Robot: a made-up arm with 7 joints. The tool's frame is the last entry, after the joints. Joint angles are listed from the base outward.
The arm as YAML. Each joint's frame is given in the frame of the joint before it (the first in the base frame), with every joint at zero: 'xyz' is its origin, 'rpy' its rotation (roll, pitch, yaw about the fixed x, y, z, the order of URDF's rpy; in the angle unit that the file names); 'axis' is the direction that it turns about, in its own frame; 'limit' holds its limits. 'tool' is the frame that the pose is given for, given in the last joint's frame.
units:
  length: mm
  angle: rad
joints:
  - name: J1
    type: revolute
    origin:
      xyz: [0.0, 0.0, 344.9]
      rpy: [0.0, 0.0, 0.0]
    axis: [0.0, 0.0, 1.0]
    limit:
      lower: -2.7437
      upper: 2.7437
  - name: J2
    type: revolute
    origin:
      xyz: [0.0, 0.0, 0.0]
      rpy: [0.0, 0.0, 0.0]
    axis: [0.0, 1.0, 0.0]
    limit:
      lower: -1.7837
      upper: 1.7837
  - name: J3
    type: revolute
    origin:
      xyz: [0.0, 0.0, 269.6]
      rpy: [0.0, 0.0, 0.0]
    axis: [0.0, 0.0, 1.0]
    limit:
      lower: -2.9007
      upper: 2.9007
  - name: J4
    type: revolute
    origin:
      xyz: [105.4, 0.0, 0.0]
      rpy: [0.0, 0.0, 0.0]
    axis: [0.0, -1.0, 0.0]
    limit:
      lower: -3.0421
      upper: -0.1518
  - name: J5
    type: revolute
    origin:
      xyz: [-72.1, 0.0, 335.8]
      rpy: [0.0, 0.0, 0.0]
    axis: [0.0, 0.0, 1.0]
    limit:
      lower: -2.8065
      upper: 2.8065
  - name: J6
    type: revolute
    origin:
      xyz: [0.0, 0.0, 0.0]
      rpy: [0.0, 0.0, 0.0]
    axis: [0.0, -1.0, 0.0]
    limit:
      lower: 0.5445
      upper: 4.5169
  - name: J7
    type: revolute
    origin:
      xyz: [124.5, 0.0, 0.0]
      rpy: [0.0, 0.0, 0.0]
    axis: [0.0, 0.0, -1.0]
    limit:
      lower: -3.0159
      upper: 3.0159
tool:
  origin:
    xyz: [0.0, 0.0, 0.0]
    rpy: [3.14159, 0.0, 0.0]
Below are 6 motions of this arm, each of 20 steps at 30 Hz.
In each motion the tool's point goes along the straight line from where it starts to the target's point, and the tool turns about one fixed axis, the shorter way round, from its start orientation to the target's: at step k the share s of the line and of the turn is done. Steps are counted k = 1, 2, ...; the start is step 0. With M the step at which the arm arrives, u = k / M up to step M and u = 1 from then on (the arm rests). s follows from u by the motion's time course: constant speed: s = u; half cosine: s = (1 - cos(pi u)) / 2; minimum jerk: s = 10 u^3 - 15 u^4 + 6 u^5.
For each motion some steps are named. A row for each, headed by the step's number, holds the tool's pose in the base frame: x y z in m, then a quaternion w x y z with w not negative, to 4 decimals.
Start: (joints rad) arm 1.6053 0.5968 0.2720 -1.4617 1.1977 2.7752 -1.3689
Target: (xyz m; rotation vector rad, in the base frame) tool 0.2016 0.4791 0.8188 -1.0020 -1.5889 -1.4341
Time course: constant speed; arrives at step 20
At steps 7, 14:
7: 0.0418 0.5817 0.5628 0.4570 -0.4181 -0.7229 -0.3063
14: 0.1278 0.5265 0.7006 0.4195 -0.4084 -0.6755 -0.4482

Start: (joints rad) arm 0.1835 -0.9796 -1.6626 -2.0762 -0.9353 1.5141 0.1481
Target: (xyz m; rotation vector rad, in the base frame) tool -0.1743 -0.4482 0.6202 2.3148 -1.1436 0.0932
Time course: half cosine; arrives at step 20
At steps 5, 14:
5: -0.0416 -0.5357 0.3966 0.0815 -0.8351 0.5291 0.1265
14: -0.1423 -0.4693 0.5662 0.1912 0.8682 -0.4578 -0.0047

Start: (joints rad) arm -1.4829 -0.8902 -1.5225 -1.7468 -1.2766 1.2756 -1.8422
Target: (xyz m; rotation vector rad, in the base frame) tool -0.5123 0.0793 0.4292 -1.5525 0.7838 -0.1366
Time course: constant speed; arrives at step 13
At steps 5, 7, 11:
5: -0.5542 0.1222 0.4708 0.4187 -0.7885 0.4500 -0.0206
7: -0.5437 0.1115 0.4604 0.4785 -0.7670 0.4264 -0.0307
11: -0.5228 0.0900 0.4396 0.5909 -0.7134 0.3733 -0.0504

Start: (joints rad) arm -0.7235 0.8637 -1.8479 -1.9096 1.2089 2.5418 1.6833
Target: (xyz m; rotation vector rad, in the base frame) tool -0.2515 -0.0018 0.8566 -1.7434 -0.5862 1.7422
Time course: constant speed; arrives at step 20
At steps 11, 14, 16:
11: -0.2717 -0.1703 0.7763 0.2061 -0.6491 -0.4280 0.5942
14: -0.2650 -0.1141 0.8031 0.2387 -0.6557 -0.3610 0.6187
16: -0.2605 -0.0767 0.8209 0.2597 -0.6578 -0.3151 0.6329

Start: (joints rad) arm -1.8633 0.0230 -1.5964 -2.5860 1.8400 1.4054 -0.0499
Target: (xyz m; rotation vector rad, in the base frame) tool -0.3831 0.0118 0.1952 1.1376 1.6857 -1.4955
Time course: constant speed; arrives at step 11
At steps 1, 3, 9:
1: -0.3967 0.1031 0.2592 0.2067 0.4014 0.4804 -0.7519
3: -0.3940 0.0848 0.2464 0.2275 0.4093 0.5146 -0.7182
9: -0.3858 0.0301 0.2080 0.2858 0.4261 0.6083 -0.6055

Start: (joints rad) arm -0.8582 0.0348 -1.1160 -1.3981 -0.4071 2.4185 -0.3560
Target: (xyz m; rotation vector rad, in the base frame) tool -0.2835 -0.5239 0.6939 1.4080 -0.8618 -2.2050
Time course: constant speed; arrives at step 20
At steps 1, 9, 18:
1: -0.1541 -0.4806 0.8259 0.5056 0.6511 -0.5641 -0.0468
9: -0.2086 -0.4989 0.7703 0.4107 0.6483 -0.5017 -0.3991
18: -0.2699 -0.5193 0.7078 0.2376 0.5395 -0.3501 -0.7280

